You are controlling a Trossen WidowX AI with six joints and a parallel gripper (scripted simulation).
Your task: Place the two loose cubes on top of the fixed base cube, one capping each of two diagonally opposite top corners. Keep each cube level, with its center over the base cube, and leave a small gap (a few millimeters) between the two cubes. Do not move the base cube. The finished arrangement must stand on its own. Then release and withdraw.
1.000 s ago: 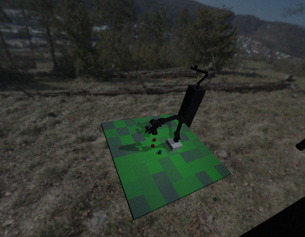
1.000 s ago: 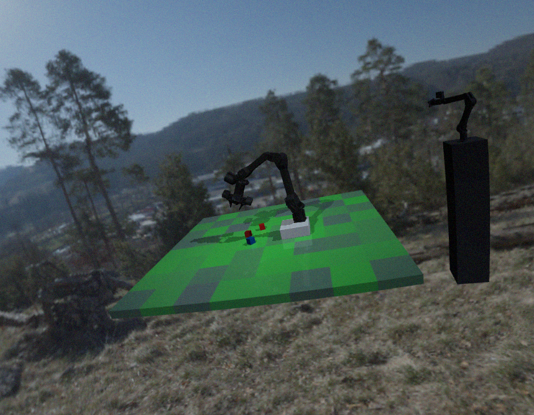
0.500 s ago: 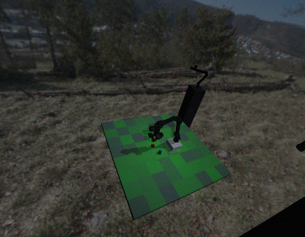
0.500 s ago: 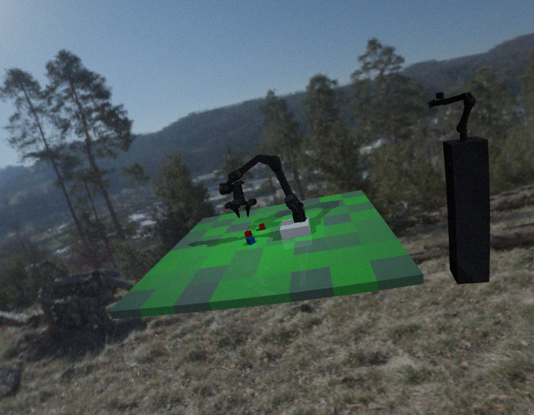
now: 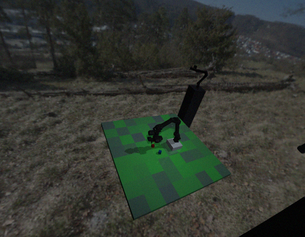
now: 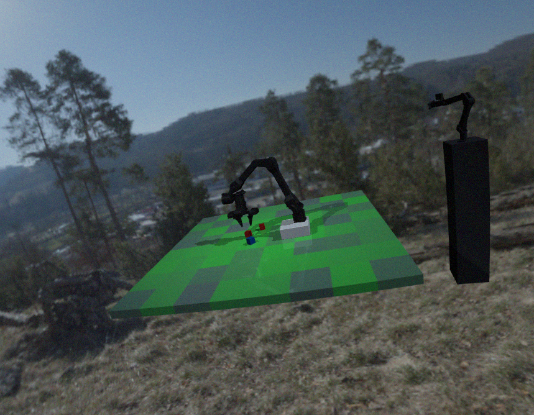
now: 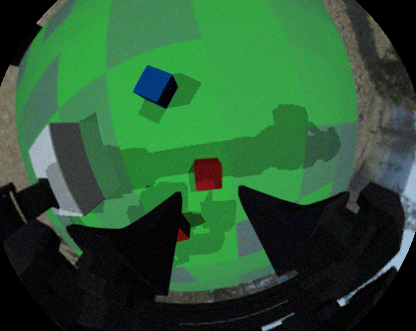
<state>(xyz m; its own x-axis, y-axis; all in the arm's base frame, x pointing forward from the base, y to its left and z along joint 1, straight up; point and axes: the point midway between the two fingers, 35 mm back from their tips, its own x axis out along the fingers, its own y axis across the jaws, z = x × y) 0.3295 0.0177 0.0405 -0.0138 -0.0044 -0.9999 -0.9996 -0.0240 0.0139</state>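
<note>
My gripper tip is now 11 cm to the right of the blue cube, 6 cm past it and 5 cm above it. Also, from my gripper tip: red cube (10 cm to the right, 6 cm behind, 5 cm below).
</note>
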